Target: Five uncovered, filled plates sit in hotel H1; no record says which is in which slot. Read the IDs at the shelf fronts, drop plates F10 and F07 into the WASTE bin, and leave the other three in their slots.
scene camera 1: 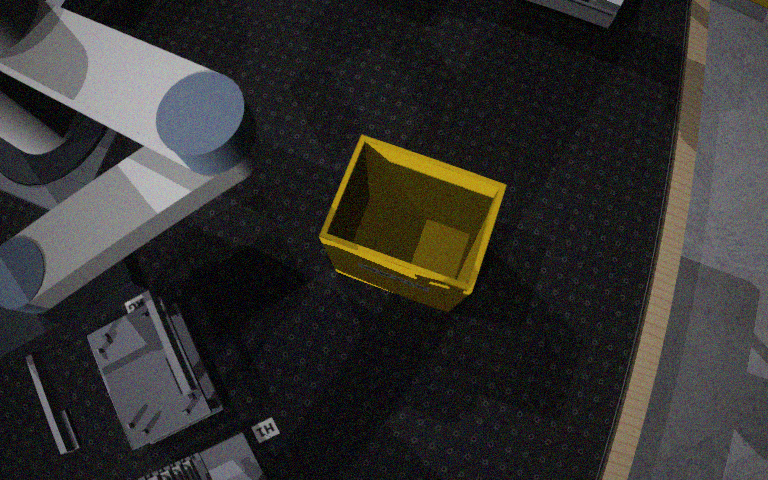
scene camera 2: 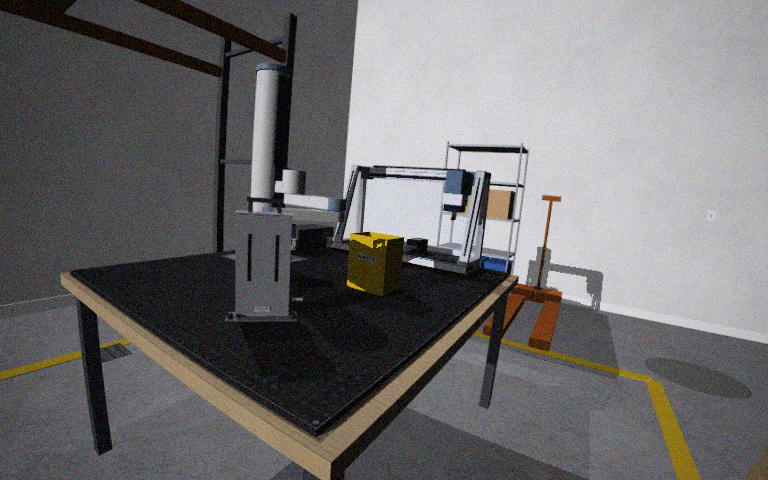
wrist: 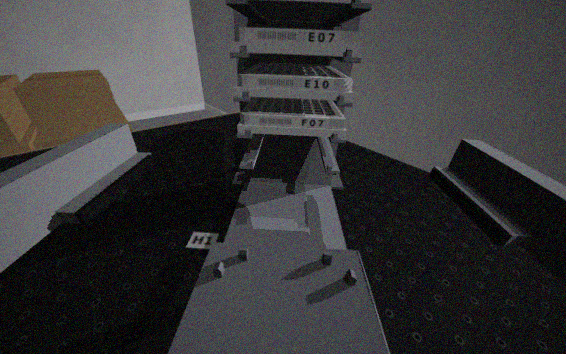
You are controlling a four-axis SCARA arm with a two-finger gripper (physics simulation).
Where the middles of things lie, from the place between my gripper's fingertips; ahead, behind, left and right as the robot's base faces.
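Scene:
Plate E10 [wrist: 272, 80] is 90 mm ahead of my hand, 90 mm to the right of it and 20 mm above it. The grey tower [scene camera 2: 262, 291] sits 150 mm ahead of my hand, 140 mm to the right of it and 20 mm below it; going by their middles, of the things named here the grey tower is the farthest from my gripper. There's also plate E07 [wrist: 258, 40], 90 mm ahead of my hand, 90 mm to the right of it and 50 mm above it. As for the plate F07 [wrist: 279, 116], my gripper is 90 mm short of it, 90 mm to the left of it and 10 mm above it.

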